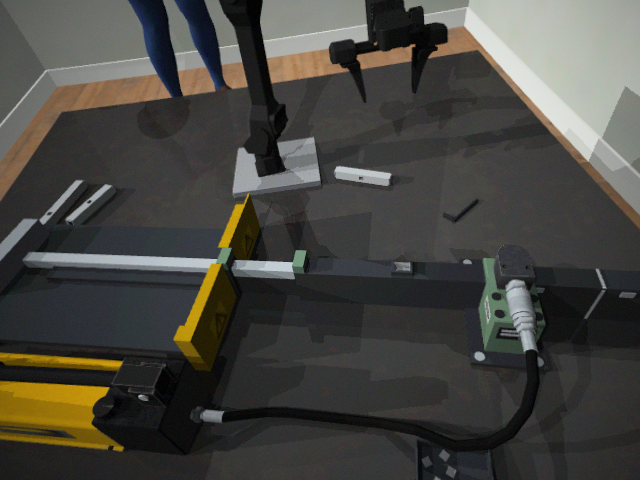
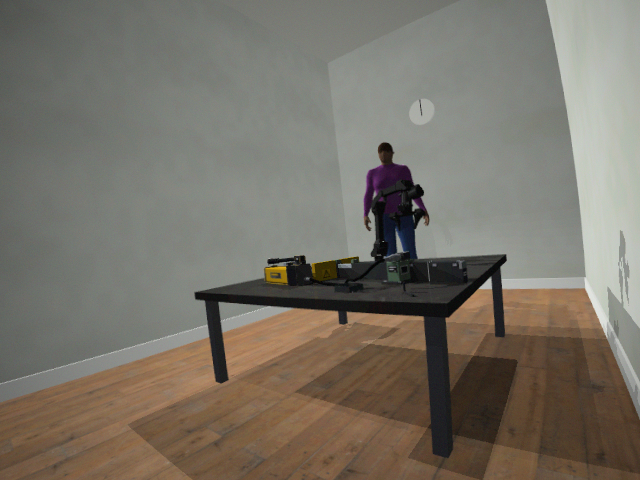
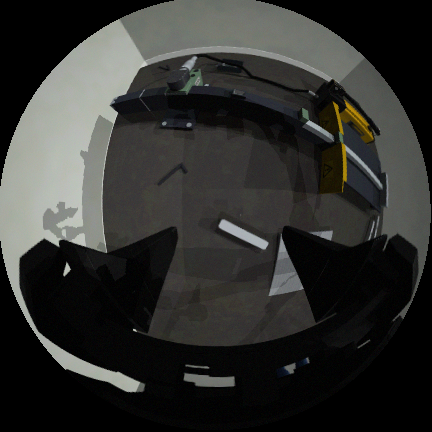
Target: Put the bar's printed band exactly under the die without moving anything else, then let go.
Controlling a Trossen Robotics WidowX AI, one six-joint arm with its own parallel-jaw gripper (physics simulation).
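Places are measured from the arm's base along level axes (x ahead, y left, z up), in millimetres.
Where they show: gripper, fingertip midpoint: [image 1: 389, 97] [image 2: 407, 229] [image 3: 231, 232]; arm's base at its link origin: [image 1: 270, 167].
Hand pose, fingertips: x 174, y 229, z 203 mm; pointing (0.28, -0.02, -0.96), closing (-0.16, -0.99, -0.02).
Things, the pixels of their top centre, and the offset from my fingertips. "*": a spot on its surface instead.
- long pale bar at a spot on its surface: [image 1: 124, 260] [image 3: 365, 167] * dy -523, dx +81, dz -142 mm
- small green block at a spot on its surface: [image 1: 299, 261] [image 3: 304, 111] * dy -231, dx +212, dz -119 mm
- dark rail at a spot on its surface: [image 1: 361, 289] * dy -146, dx +259, dz -171 mm
- green press unit at a spot on its surface: [image 1: 491, 330] * dy -6, dx +397, dz -149 mm
- short white piece at its top centre: [image 1: 362, 172] [image 3: 244, 235] dy -38, dx -56, dz -192 mm
- L-shaped key at its top centre: [image 1: 460, 206] [image 3: 171, 176] dy +110, dx +108, dz -206 mm
- black hose at a spot on its surface: [image 1: 330, 417] * dy -248, dx +425, dz -200 mm
- yellow pump at a spot on its surface: [image 1: 51, 408] * dy -585, dx +332, dz -128 mm
The long pale bar [image 1: 124, 260] [image 3: 364, 167] lies through the gap in the yellow guard [image 1: 211, 315] [image 3: 334, 175]. Its near end rests by a small green block [image 1: 299, 261] [image 3: 305, 114] at the start of the dark rail [image 1: 361, 289] [image 3: 270, 106]. A printed band on the bar cannot be made out. The green press unit [image 1: 491, 330] [image 2: 397, 271] [image 3: 197, 79], with a dark round head, stands farther along the rail, apart from the bar; its die is not clearly visible. My gripper [image 1: 389, 97] [image 2: 407, 226] [image 3: 231, 232] is open and empty, high above the table's back part, away from the bar.
A short white piece [image 1: 374, 177] [image 3: 243, 234] lies beside the arm's base plate [image 1: 305, 167]. An L-shaped key [image 1: 461, 210] [image 3: 172, 174] lies behind the rail. A black hose [image 1: 330, 417] joins the press to the yellow pump [image 1: 51, 408]. Two short pieces lie at the left.
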